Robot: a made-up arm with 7 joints.
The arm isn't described. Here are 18 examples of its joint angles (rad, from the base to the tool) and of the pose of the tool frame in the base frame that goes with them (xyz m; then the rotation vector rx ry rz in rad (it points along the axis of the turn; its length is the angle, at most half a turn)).
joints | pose
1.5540 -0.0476 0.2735 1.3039 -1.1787 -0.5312 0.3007 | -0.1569 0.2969 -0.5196 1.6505 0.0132 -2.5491
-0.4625 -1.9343 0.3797 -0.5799 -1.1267 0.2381 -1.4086 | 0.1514 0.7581 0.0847 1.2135 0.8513 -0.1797
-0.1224 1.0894 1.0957 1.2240 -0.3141 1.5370 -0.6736 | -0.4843 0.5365 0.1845 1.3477 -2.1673 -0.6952
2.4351 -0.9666 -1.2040 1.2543 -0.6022 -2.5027 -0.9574 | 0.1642 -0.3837 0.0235 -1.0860 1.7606 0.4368
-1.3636 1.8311 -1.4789 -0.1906 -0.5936 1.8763 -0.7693 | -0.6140 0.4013 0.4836 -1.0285 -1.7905 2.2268
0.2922 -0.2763 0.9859 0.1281 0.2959 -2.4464 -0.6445 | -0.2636 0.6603 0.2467 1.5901 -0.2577 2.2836
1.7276 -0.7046 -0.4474 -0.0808 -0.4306 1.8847 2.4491 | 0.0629 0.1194 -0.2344 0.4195 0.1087 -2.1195
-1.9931 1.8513 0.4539 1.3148 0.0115 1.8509 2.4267 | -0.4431 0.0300 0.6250 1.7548 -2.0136 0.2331
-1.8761 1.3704 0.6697 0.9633 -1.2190 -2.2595 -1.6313 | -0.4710 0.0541 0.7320 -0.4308 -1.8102 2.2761
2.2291 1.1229 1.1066 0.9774 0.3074 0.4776 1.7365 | -0.5422 -0.2221 -0.2746 -2.3781 0.6011 1.0848
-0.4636 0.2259 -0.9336 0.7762 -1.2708 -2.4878 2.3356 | -0.2014 0.4390 0.4242 2.8179 -0.5575 -0.8905
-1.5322 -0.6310 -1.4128 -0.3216 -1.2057 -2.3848 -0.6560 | 0.2000 -0.0528 0.6218 -2.5370 1.6817 -0.3307
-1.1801 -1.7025 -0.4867 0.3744 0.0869 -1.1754 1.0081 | 0.2452 0.7117 0.5017 0.5824 0.8560 1.9694
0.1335 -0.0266 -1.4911 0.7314 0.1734 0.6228 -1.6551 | -0.1186 0.3952 0.2750 2.0141 1.2237 1.0261
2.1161 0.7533 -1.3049 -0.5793 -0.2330 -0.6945 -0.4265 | -0.3201 0.0973 -0.2743 -1.5569 -1.2713 0.7964
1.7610 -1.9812 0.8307 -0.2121 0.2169 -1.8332 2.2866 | 0.2751 -0.2403 -0.4727 -0.7195 -2.5004 -1.6669
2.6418 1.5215 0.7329 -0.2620 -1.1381 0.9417 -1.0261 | -0.5788 -0.5141 -0.0151 0.6387 -0.0892 -2.9765
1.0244 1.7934 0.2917 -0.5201 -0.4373 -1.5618 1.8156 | -0.6199 0.1033 -0.6467 2.5814 -0.3917 -0.3541
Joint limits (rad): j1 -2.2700..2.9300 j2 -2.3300..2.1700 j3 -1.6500..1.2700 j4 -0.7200..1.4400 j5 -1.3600..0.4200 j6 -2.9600..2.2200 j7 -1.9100..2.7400
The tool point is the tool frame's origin. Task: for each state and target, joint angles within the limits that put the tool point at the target. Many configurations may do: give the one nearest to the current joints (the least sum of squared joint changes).
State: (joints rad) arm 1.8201 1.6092 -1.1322 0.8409 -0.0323 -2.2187 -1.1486
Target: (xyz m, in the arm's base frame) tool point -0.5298 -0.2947 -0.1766
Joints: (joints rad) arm 2.3298 1.7229 -1.1017 0.8837 -0.2033 -2.3913 -1.1766
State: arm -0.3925 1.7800 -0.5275 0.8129 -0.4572 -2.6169 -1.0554
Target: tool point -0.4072 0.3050 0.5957
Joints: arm -0.9387 1.2659 -0.7918 1.0624 -0.4232 -2.5898 -1.1312
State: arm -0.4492 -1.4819 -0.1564 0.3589 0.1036 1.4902 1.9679
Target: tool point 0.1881 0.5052 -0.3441
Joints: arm -0.0341 -1.9206 0.0682 0.5119 -0.5438 0.9242 1.9201
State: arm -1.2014 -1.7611 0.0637 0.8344 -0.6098 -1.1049 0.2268
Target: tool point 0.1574 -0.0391 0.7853
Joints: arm -1.6879 -1.2785 0.4924 0.8183 -0.8301 -1.3870 0.2413
